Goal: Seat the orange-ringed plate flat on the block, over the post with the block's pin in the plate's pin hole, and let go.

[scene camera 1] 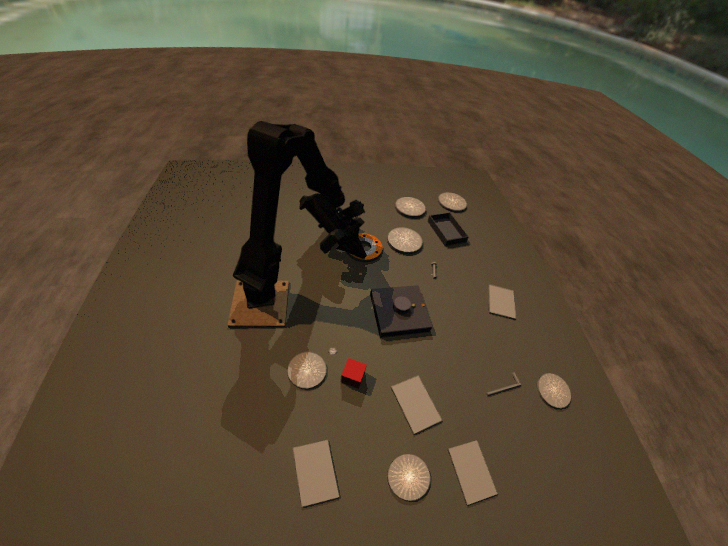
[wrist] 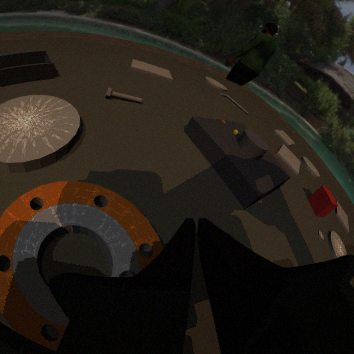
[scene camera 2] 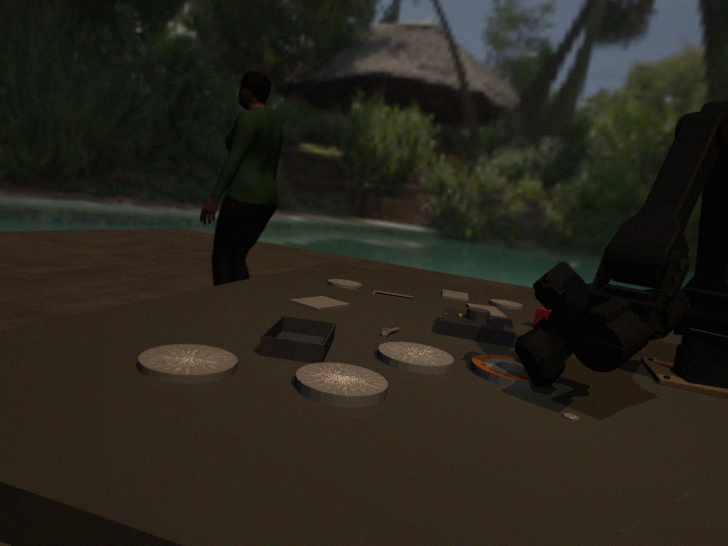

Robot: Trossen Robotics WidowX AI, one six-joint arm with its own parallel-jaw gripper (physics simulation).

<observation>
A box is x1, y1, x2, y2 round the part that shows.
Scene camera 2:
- my gripper: [515, 262, 601, 386]
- orange-ringed plate: [471, 355, 551, 390], on the table
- dark open tray: [259, 316, 335, 362], on the table
</observation>
